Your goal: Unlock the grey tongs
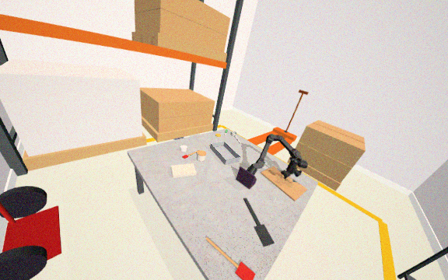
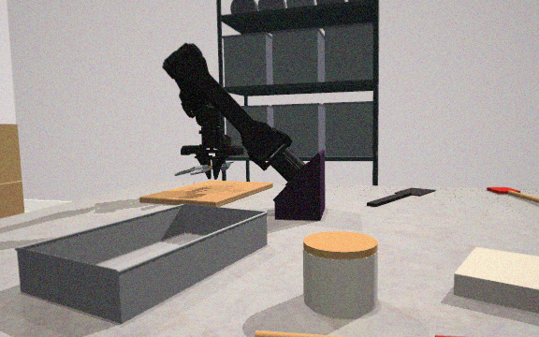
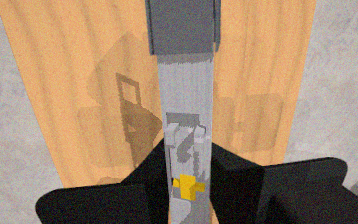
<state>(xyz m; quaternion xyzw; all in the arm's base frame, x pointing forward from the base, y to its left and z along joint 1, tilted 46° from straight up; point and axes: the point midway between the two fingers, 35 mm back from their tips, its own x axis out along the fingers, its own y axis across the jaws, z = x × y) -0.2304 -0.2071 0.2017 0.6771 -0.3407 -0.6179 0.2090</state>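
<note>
Now: the yellow lock piece 1 cm ahead of my gripper tip and 4 cm above it. From my gripper tip the other things lie so: wooden board (4 cm below); then black spatula (1 cm behind, 55 cm to the left, 4 cm below); then grey roasting tin (61 cm ahead, 14 cm to the left, 2 cm below).
</note>
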